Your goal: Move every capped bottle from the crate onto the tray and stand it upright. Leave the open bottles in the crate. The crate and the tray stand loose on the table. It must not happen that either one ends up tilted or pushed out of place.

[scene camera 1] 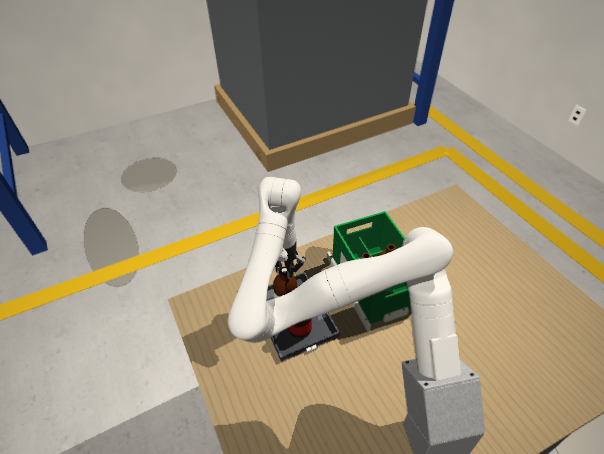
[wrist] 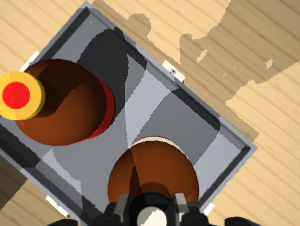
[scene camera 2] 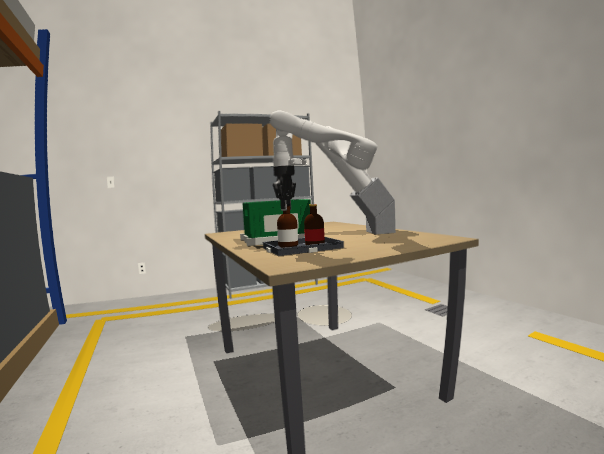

Scene:
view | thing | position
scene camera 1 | grey tray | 286,345
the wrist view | grey tray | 150,101
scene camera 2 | my gripper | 286,210
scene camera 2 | grey tray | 330,243

